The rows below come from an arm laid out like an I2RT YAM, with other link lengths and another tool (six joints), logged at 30 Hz.
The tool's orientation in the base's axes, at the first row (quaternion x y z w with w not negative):
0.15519, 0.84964, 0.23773, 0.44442
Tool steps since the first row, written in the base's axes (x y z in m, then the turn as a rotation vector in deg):
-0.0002, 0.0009, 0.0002, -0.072, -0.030, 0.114
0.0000, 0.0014, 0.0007, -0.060, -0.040, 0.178
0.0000, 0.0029, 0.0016, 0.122, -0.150, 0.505
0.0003, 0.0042, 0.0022, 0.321, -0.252, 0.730
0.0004, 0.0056, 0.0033, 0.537, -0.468, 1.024
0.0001, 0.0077, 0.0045, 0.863, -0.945, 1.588
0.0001, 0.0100, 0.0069, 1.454, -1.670, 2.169
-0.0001, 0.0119, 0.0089, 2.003, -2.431, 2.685
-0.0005, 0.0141, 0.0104, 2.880, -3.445, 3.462
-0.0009, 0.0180, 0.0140, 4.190, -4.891, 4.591
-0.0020, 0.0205, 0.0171, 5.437, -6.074, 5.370
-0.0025, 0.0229, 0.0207, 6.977, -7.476, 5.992
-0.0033, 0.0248, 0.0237, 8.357, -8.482, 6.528
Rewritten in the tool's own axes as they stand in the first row. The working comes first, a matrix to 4 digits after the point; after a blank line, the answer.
The tool's axes in the first row as the columns of a matrix, in the base's axes (used below as rounded here):
-0.5568, 0.0524, 0.8290
0.4750, 0.8388, 0.2660
-0.6814, 0.5419, -0.4919

0.0004, 0.0009, 0.0000, -0.052, 0.033, -0.124
0.0002, 0.0016, 0.0000, -0.107, 0.060, -0.148
0.0003, 0.0033, 0.0000, -0.483, 0.154, -0.187
0.0003, 0.0047, 0.0003, -0.796, 0.201, -0.160
0.0002, 0.0065, 0.0002, -1.219, 0.190, -0.183
0.0005, 0.0089, -0.0001, -2.011, 0.113, -0.317
0.0000, 0.0121, -0.0007, -3.081, -0.149, -0.306
-0.0004, 0.0148, -0.0013, -4.100, -0.479, -0.307
-0.0001, 0.0174, -0.0018, -5.599, -0.863, -0.232
-0.0005, 0.0226, -0.0028, -7.785, -1.395, -0.086
-0.0008, 0.0264, -0.0046, -9.572, -1.900, 0.250
-0.0018, 0.0303, -0.0062, -11.519, -2.658, 0.848
-0.0025, 0.0335, -0.0078, -13.130, -3.139, 1.461

